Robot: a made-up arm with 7 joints.
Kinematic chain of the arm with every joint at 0, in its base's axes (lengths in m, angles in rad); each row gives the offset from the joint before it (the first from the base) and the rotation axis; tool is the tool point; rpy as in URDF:
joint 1: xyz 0 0 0.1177 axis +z
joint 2: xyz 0 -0.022 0.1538 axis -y
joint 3: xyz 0 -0.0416 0.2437 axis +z
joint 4: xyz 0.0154 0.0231 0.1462 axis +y
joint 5: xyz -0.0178 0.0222 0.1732 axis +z
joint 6: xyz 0 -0.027 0.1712 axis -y
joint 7: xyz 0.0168 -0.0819 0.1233 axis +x
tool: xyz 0 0 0 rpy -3.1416 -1.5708 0
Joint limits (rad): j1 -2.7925..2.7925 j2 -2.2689..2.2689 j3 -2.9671..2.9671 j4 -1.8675..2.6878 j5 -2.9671..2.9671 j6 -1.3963..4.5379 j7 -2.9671..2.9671
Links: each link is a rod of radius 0.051 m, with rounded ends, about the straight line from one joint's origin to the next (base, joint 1, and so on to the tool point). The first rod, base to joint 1, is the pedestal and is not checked.
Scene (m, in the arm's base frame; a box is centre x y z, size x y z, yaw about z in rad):
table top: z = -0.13
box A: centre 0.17 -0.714 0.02 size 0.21 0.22 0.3 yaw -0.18
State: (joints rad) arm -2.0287 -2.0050 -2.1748 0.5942 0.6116 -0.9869 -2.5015
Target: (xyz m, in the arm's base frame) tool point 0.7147 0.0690 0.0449
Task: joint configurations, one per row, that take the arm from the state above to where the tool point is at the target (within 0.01 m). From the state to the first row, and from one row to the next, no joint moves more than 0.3 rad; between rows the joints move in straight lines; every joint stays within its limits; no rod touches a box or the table.
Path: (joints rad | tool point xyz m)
1: -1.9033 -1.7611 -2.3729 0.4948 0.7031 -0.8277 -2.5086 | -0.5302 -0.5806 0.3522
2: -1.7779 -1.5173 -2.5710 0.3953 0.7946 -0.6685 -2.5156 | -0.3945 -0.6598 0.5408
3: -1.6525 -1.2734 -2.7690 0.2959 0.8861 -0.5092 -2.5227 | -0.2429 -0.6638 0.7144
4: -1.5271 -1.0296 -2.9671 0.1965 0.9776 -0.3500 -2.5298 | -0.1054 -0.6017 0.8614
5: -1.2509 -1.1884 -2.7696 -0.0154 0.8021 -0.4524 -2.5241 | 0.1153 -0.7422 0.6793
6: -0.9747 -1.3473 -2.5720 -0.2272 0.6266 -0.5548 -2.5185 | 0.3940 -0.7221 0.4760
7: -0.6985 -1.5062 -2.3745 -0.4390 0.4511 -0.6572 -2.5128 | 0.6306 -0.5368 0.2850
8: -0.4223 -1.6650 -2.1770 -0.6508 0.2756 -0.7596 -2.5072 | 0.7461 -0.2432 0.1354
9: -0.1461 -1.8239 -1.9795 -0.8626 0.1002 -0.8620 -2.5015 | 0.7147 0.0690 0.0449

